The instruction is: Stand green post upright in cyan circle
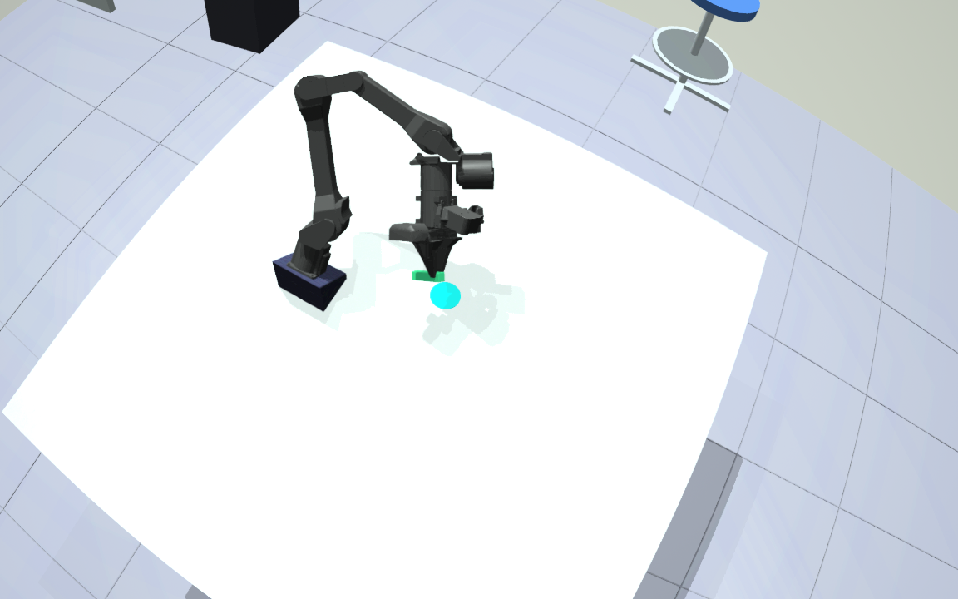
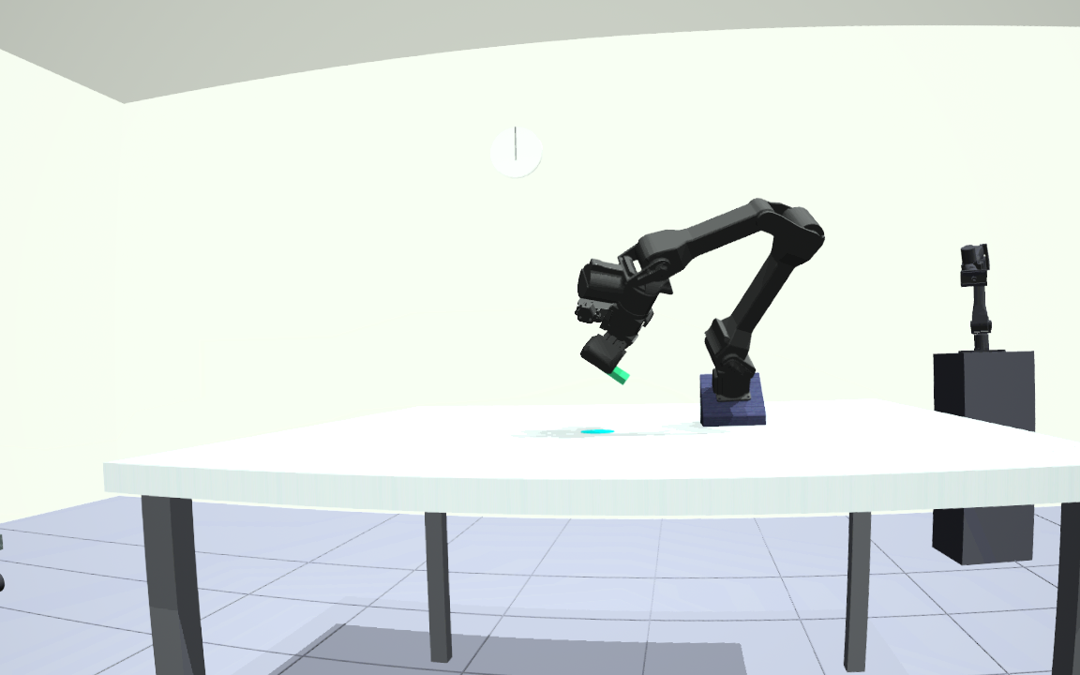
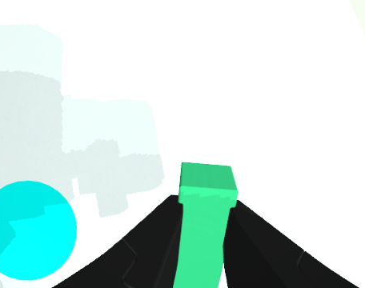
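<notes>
Right now my gripper tip is 1 cm short of the cyan circle, 4 cm to the right of it and 12 cm above it. Also, from my gripper tip: green post (2 cm behind, 1 cm below).
</notes>
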